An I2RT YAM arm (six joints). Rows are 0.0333 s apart.
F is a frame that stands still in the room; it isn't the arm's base.
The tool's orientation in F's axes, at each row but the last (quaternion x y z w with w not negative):
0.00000 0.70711 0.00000 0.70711
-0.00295 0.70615 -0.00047 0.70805
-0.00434 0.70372 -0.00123 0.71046
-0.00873 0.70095 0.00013 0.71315
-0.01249 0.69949 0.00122 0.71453
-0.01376 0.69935 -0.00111 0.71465
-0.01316 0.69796 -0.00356 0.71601
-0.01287 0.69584 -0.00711 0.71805
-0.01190 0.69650 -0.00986 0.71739
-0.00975 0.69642 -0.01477 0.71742
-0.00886 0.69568 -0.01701 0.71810
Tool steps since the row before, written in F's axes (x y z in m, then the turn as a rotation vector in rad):
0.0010 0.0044 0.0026 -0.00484 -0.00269 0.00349
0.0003 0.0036 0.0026 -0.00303 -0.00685 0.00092
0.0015 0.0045 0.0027 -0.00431 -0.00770 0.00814
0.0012 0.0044 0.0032 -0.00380 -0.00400 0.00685
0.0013 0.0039 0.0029 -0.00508 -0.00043 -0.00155
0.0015 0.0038 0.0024 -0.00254 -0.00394 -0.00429
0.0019 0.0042 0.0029 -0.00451 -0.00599 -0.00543
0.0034 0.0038 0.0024 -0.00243 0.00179 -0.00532
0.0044 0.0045 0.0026 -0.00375 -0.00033 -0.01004
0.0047 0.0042 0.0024 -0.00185 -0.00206 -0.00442
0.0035 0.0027 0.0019 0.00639 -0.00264 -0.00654
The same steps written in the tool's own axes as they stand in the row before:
-0.0026 0.0044 0.0010 -0.00349 -0.00269 -0.00484
-0.0026 0.0036 0.0003 -0.00090 -0.00684 -0.00305
-0.0027 0.0045 0.0015 -0.00812 -0.00775 -0.00427
-0.0032 0.0043 0.0013 -0.00687 -0.00404 -0.00373
-0.0029 0.0038 0.0014 0.00145 -0.00031 -0.00512
-0.0024 0.0037 0.0016 0.00431 -0.00380 -0.00270
-0.0029 0.0041 0.0020 0.00545 -0.00580 -0.00473
-0.0024 0.0037 0.0035 0.00519 0.00196 -0.00258
-0.0026 0.0044 0.0045 0.00993 -0.00001 -0.00405
-0.0024 0.0042 0.0047 0.00443 -0.00192 -0.00197
-0.0019 0.0027 0.0035 0.00683 -0.00232 0.00621

